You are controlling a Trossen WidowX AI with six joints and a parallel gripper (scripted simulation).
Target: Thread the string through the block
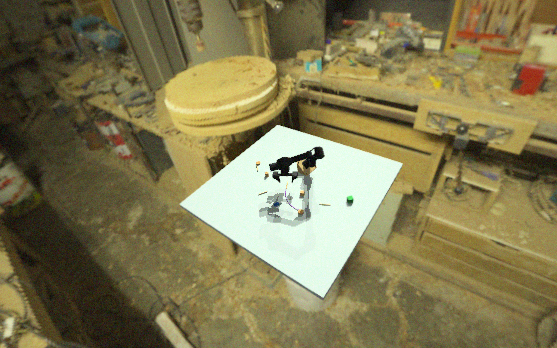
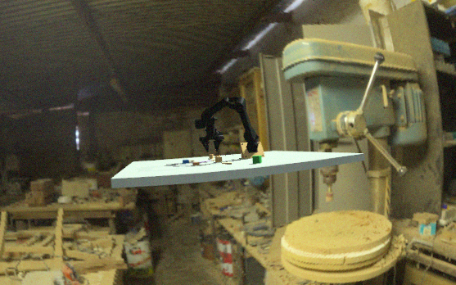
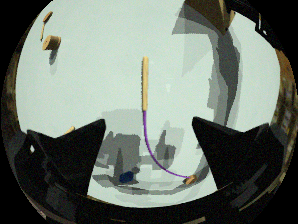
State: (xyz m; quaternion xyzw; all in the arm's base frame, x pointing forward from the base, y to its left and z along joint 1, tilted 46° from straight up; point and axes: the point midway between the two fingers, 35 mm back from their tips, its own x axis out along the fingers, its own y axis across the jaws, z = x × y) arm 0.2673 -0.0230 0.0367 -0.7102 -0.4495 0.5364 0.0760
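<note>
The thin wooden stick is 10 mm behind my gripper tip, 10 mm to the right of it and 60 mm below it. From my gripper tip the other things lie so: round wooden button: 130 mm ahead, 240 mm to the left, 50 mm below; then small blue piece: 180 mm ahead, 50 mm to the left, 50 mm below; then wooden block: 20 mm behind, 140 mm to the left, 40 mm below.
</note>
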